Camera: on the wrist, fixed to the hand. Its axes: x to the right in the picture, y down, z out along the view.
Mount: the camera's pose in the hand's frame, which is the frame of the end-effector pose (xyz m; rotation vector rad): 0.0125 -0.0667 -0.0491 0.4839 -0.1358 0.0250
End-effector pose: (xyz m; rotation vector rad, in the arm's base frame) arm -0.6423 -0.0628 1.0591 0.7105 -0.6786 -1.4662
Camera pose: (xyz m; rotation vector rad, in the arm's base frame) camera -0.6462 -0.0735 0.9761 0.9707 -1.1649 -1.3455
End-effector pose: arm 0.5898 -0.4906 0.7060 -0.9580 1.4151 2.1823
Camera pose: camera 0.6395 -0.5070 0.6406 -0.6071 1.7749 1.7517
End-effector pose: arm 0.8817 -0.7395 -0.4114 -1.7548 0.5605 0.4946
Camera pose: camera 0.9339 -0.7742 -0.3558 -1.2461 0.5525 0.4474
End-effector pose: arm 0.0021 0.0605 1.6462 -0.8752 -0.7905 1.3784
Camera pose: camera 0.0776 0.0705 1.6811 -0.4182 -0.5116 1.5744
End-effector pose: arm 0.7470 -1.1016 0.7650 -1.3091 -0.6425 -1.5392
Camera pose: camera 0.6666 -1.1226 0.7758 -1.0476 -1.0089 -1.1810
